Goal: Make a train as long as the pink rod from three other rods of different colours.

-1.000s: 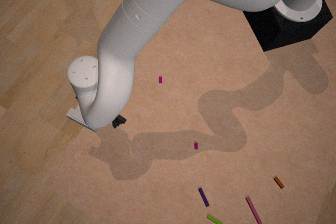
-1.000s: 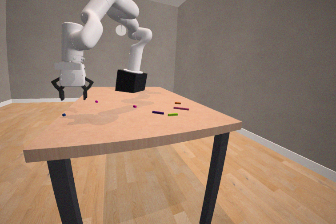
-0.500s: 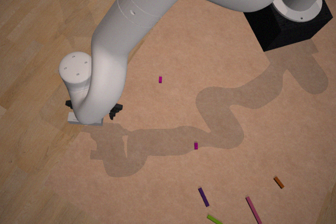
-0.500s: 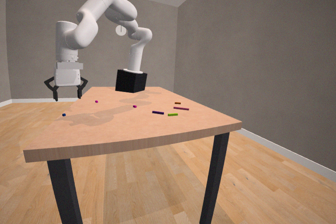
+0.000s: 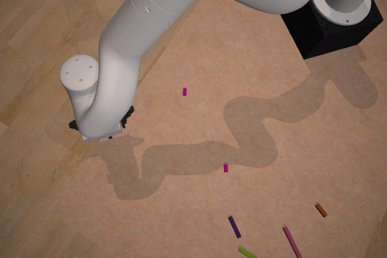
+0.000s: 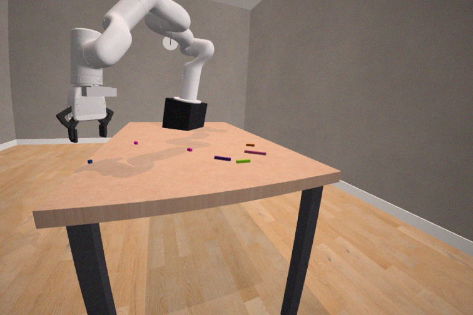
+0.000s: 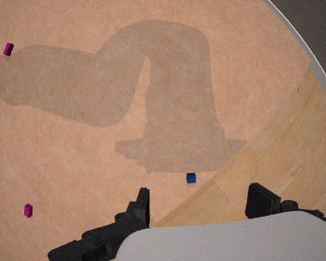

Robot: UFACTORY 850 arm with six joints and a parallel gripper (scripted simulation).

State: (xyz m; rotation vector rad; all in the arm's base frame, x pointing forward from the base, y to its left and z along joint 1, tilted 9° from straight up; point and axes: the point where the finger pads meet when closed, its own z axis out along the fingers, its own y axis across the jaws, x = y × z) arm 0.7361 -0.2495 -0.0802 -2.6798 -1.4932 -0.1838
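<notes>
The blue rod is 80 mm below my hand. Round my hand: lime rod (10 mm behind, 500 mm to the left, 80 mm below); then purple rod (40 mm behind, 430 mm to the left, 80 mm below); then pink rod (110 mm behind, 570 mm to the left, 80 mm below).
</notes>
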